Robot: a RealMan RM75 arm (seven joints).
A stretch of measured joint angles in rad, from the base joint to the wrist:
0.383 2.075 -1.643 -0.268 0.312 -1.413 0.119
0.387 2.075 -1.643 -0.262 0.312 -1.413 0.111
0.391 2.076 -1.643 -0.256 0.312 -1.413 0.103
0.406 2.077 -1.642 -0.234 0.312 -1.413 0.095
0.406 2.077 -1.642 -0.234 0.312 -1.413 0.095
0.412 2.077 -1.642 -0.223 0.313 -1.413 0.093
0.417 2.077 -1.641 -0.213 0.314 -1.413 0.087
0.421 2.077 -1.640 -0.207 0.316 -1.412 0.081
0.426 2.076 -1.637 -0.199 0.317 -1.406 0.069
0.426 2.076 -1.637 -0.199 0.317 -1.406 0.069
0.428 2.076 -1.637 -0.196 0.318 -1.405 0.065
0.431 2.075 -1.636 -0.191 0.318 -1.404 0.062
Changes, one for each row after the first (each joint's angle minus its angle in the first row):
0.004 0.000 0.000 0.006 0.000 0.000 -0.008
0.008 0.001 0.000 0.012 0.000 0.000 -0.016
0.023 0.002 0.001 0.034 0.000 0.000 -0.024
0.023 0.002 0.001 0.034 0.000 0.000 -0.024
0.029 0.002 0.001 0.045 0.001 0.000 -0.026
0.034 0.002 0.002 0.055 0.002 0.000 -0.032
0.038 0.002 0.003 0.061 0.004 0.001 -0.038
0.043 0.001 0.006 0.069 0.005 0.007 -0.050
0.043 0.001 0.006 0.069 0.005 0.007 -0.050
0.045 0.001 0.006 0.072 0.006 0.008 -0.054
0.048 0.000 0.007 0.077 0.006 0.009 -0.057

